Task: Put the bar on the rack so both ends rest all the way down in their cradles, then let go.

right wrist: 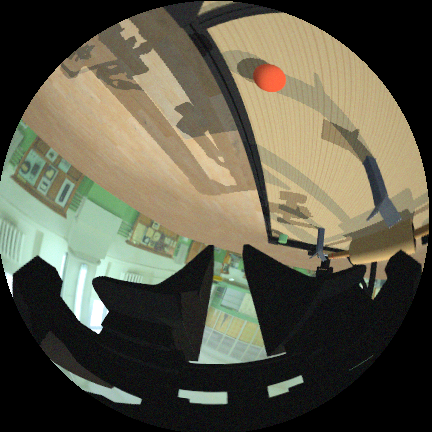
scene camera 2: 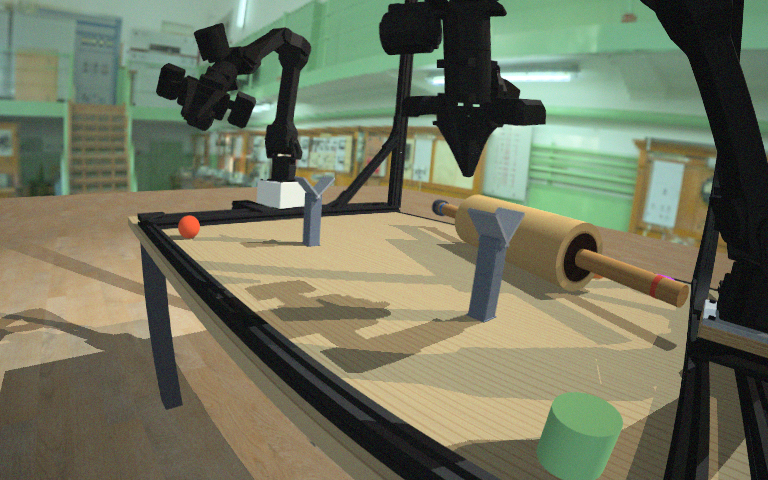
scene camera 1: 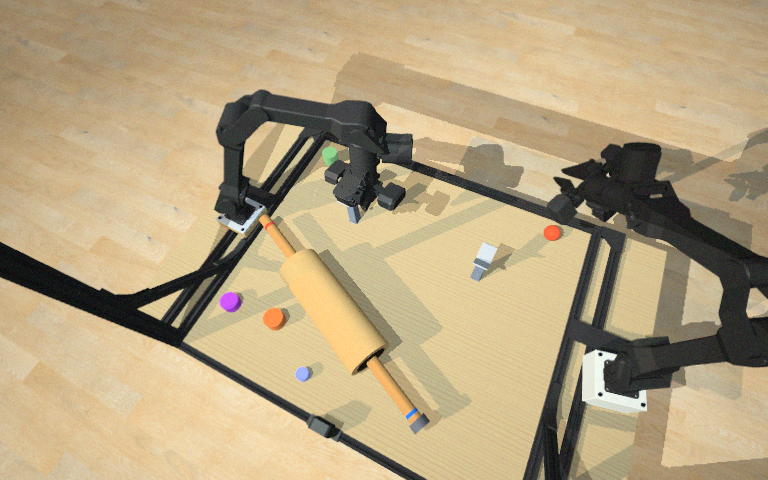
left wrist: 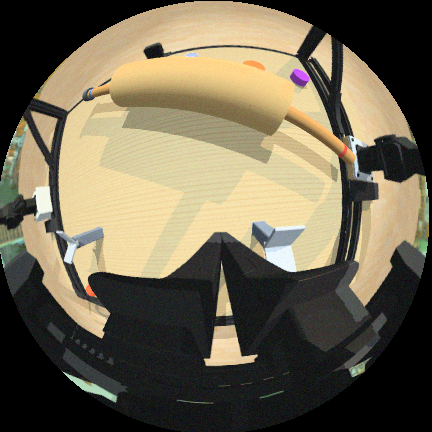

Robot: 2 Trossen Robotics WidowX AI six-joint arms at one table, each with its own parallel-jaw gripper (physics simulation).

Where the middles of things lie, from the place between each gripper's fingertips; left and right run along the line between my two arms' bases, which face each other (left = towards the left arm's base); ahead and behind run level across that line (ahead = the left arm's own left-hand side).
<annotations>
I see my left gripper 200 mm short of the green cylinder point(scene camera 2: 581, 429), 240 mm to the right of it and 140 mm above it. The rest, counted from my left hand: red ball point(right wrist: 268, 77): 220 mm ahead, 440 mm to the right, 130 mm below.
The red ball is 20 mm behind my right hand, 60 mm to the right of it and 200 mm below it. Also, from my right hand: green cylinder: 40 mm behind, 620 mm to the left, 200 mm below.
</annotations>
